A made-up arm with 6 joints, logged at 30 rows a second.
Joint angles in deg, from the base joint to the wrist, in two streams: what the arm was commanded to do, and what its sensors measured. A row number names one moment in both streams.
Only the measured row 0 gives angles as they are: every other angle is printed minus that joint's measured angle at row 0.
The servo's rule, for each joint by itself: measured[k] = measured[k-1] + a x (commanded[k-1-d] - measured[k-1]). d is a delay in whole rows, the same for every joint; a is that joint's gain. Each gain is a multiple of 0.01, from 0.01 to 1. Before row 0 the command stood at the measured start. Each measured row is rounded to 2 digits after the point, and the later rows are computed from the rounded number. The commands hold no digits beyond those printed.
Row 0, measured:
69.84, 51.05, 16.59, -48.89, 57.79, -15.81
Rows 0 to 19, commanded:
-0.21, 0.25, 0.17, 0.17, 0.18, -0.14
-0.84, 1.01, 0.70, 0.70, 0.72, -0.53
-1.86, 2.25, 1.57, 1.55, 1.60, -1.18
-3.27, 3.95, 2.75, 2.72, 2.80, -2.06
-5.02, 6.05, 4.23, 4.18, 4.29, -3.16
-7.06, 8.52, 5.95, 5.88, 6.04, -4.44
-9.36, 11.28, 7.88, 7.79, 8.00, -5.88
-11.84, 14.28, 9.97, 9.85, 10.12, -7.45
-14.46, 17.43, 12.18, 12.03, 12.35, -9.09
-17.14, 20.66, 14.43, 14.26, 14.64, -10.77
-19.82, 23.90, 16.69, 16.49, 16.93, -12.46
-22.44, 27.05, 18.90, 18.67, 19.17, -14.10
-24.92, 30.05, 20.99, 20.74, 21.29, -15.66
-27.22, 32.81, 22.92, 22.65, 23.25, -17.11
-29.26, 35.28, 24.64, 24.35, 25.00, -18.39
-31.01, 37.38, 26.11, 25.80, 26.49, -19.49
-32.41, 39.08, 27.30, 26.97, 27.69, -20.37
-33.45, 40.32, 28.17, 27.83, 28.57, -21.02
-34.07, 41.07, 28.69, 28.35, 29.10, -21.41
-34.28, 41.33, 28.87, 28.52, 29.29, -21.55
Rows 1 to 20, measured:
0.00, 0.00, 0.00, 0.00, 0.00, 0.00
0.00, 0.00, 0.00, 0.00, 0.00, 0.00
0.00, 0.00, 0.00, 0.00, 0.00, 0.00
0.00, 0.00, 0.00, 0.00, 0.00, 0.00
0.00, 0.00, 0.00, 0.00, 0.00, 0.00
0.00, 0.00, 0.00, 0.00, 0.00, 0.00
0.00, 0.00, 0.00, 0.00, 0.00, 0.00
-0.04, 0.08, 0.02, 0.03, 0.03, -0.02
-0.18, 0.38, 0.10, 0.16, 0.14, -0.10
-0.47, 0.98, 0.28, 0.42, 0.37, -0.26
-0.95, 1.93, 0.58, 0.86, 0.76, -0.53
-1.64, 3.25, 1.02, 1.49, 1.32, -0.92
-2.56, 4.94, 1.61, 2.32, 2.08, -1.45
-3.72, 6.97, 2.36, 3.36, 3.03, -2.11
-5.10, 9.31, 3.27, 4.59, 4.16, -2.91
-6.69, 11.91, 4.34, 6.00, 5.47, -3.84
-8.47, 14.71, 5.55, 7.57, 6.94, -4.88
-10.40, 17.65, 6.89, 9.26, 8.54, -6.02
-12.45, 20.66, 8.33, 11.05, 10.24, -7.23
-14.57, 23.66, 9.85, 12.89, 12.01, -8.49
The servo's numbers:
d 7
a 0.17 0.32 0.12 0.19 0.16 0.15

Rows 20 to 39, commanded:
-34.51, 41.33, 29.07, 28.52, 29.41, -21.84
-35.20, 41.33, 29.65, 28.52, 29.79, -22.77
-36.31, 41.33, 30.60, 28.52, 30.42, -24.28
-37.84, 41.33, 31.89, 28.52, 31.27, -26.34
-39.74, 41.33, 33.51, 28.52, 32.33, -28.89
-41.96, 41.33, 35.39, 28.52, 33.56, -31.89
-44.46, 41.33, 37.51, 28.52, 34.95, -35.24
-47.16, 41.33, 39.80, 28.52, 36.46, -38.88
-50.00, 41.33, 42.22, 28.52, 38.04, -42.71
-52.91, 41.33, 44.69, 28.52, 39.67, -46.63
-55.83, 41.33, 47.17, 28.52, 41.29, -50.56
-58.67, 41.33, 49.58, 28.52, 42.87, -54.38
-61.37, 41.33, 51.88, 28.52, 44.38, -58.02
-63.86, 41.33, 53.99, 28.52, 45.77, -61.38
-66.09, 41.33, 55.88, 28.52, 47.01, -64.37
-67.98, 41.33, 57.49, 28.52, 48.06, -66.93
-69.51, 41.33, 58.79, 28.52, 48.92, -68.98
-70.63, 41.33, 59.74, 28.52, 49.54, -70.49
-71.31, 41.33, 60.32, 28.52, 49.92, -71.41
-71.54, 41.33, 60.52, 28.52, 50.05, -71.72
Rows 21 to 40, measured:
-16.72, 26.59, 11.42, 14.74, 13.81, -9.78
-18.85, 29.37, 13.01, 16.57, 15.60, -11.07
-20.92, 31.93, 14.58, 18.32, 17.34, -12.33
-22.87, 34.22, 16.11, 19.96, 19.00, -13.54
-24.67, 36.17, 17.56, 21.46, 20.53, -14.66
-26.27, 37.74, 18.90, 22.77, 21.90, -15.67
-27.63, 38.89, 20.10, 23.86, 23.08, -16.55
-28.80, 39.67, 21.18, 24.75, 24.09, -17.34
-29.89, 40.20, 22.20, 25.47, 25.00, -18.15
-30.98, 40.56, 23.21, 26.05, 25.87, -19.07
-32.15, 40.81, 24.25, 26.52, 26.73, -20.16
-33.44, 40.98, 25.36, 26.90, 27.63, -21.47
-34.89, 41.09, 26.56, 27.21, 28.58, -23.03
-36.52, 41.17, 27.87, 27.46, 29.60, -24.86
-38.33, 41.22, 29.30, 27.66, 30.70, -26.96
-40.31, 41.26, 30.85, 27.82, 31.87, -29.32
-42.45, 41.28, 32.51, 27.95, 33.12, -31.92
-44.72, 41.30, 34.27, 28.06, 34.43, -34.72
-47.09, 41.31, 36.11, 28.15, 35.78, -37.67
-49.52, 41.32, 38.00, 28.22, 37.16, -40.72

